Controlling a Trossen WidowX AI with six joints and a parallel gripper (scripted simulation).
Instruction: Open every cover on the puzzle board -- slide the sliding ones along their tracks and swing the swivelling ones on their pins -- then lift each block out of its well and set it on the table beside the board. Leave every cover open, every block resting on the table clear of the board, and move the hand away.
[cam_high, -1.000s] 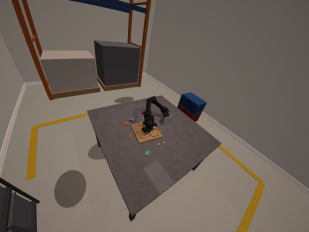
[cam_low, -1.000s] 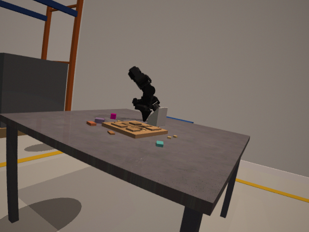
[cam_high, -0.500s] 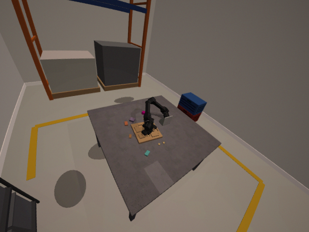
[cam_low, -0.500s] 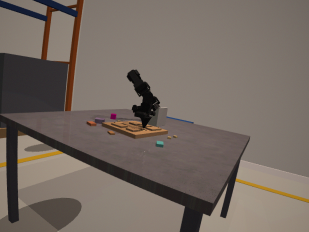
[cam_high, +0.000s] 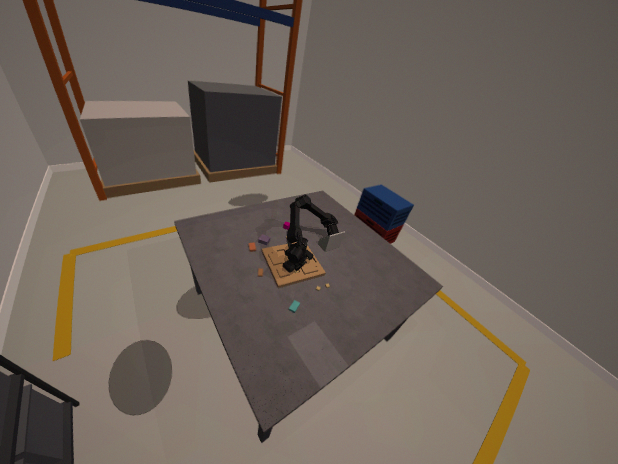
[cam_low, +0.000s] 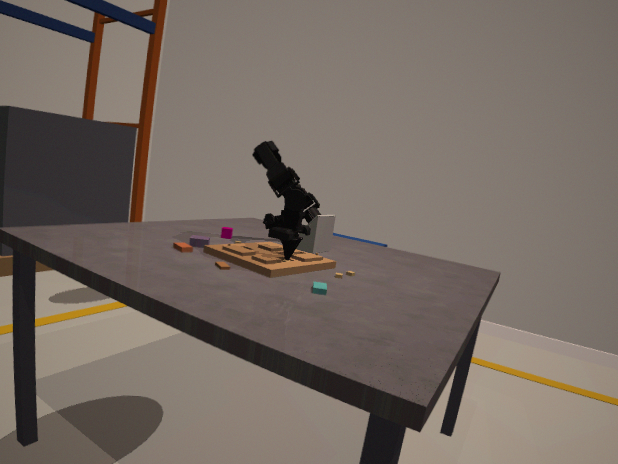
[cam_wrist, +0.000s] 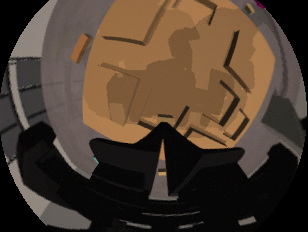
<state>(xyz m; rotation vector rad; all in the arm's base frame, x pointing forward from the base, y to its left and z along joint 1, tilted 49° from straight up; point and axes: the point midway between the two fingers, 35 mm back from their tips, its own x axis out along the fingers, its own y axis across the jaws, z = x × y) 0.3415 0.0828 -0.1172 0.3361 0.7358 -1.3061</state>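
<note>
My gripper tip is 60 mm to the left of the tan puzzle board. The rest, counted from my gripper tip: teal block (200 mm to the left, 110 mm ahead, 20 mm below); purple block (310 mm to the right, 80 mm ahead, 10 mm below); orange block (280 mm to the right, 170 mm ahead, 10 mm below).
</note>
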